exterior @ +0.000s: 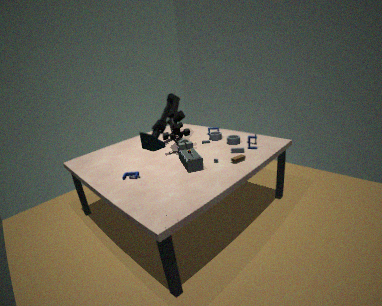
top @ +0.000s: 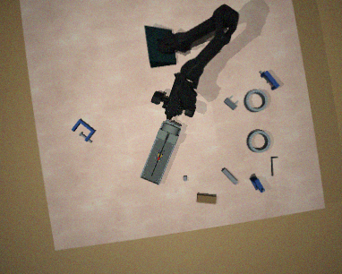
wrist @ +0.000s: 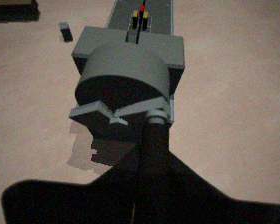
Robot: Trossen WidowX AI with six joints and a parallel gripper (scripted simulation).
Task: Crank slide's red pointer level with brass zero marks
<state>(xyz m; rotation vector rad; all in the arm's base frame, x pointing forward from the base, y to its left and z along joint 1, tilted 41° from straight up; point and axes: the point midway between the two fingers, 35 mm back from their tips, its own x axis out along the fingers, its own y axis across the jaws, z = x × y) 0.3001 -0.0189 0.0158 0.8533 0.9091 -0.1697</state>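
My gripper tip is now 17 cm short of the red pointer and 7 cm to the left of it. Also, from my gripper tip: small grey cube: 28 cm ahead, 7 cm below, 4 cm to the left; then grey bar: 30 cm ahead, 25 cm to the left, 6 cm below; then dark handle: 3 cm above, 2 cm behind, 1 cm to the left.
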